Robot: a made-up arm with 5 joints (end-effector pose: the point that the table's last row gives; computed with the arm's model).
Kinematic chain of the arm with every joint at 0, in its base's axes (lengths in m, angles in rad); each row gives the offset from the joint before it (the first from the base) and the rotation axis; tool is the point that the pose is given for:
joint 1: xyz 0 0 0.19 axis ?
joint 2: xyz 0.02 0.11 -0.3 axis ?
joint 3: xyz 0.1 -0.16 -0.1 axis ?
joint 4: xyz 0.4 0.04 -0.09 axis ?
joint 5: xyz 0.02 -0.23 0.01 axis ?
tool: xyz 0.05 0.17 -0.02
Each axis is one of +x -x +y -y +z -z.
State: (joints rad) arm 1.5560 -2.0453 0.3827 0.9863 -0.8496
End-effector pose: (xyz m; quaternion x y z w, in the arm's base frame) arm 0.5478 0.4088 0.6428 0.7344 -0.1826 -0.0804 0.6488
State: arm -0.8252 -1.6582 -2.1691 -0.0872 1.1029
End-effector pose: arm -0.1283 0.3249 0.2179 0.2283 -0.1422 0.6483 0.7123
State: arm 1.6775 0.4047 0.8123 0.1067 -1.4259
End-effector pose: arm 0.1827 -0.3990 0.6169 0.1242 0.8795 0.4536 0.0723
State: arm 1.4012 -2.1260 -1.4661 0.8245 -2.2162
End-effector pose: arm 0.0912 0.1147 0.3394 -0.8221 0.3835 0.1879 0.3765
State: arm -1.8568 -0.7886 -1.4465 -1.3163 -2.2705
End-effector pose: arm -0.2137 0.4120 0.0973 0.7646 -0.4049 -0.4927 0.0926
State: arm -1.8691 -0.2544 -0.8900 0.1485 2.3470
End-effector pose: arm -0.5521 0.2691 -0.0165 -0.0298 -0.8178 -0.3772 0.4337
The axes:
joint 1: -y
joint 2: -x
joint 3: -z
joint 4: -z
joint 5: +y

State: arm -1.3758 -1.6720 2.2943 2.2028 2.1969
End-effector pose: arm -0.7699 0.3681 0.0897 0.2181 0.5343 0.6645 0.4747
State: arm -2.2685 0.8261 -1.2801 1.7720 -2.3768
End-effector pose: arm -0.5076 0.1376 0.3989 0.1030 -0.1457 0.4367 0.8817
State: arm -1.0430 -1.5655 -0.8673 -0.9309 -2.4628
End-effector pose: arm 0.0998 0.2440 -0.2243 -0.4663 0.7062 0.5321 0.0252
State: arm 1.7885 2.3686 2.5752 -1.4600 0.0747
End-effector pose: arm -0.1402 0.3230 -0.0662 0.3088 0.5627 0.7498 0.1610
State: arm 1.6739 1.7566 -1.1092 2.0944 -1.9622
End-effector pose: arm 0.4151 -0.0448 0.4572 0.7145 0.4564 0.2014 0.4906
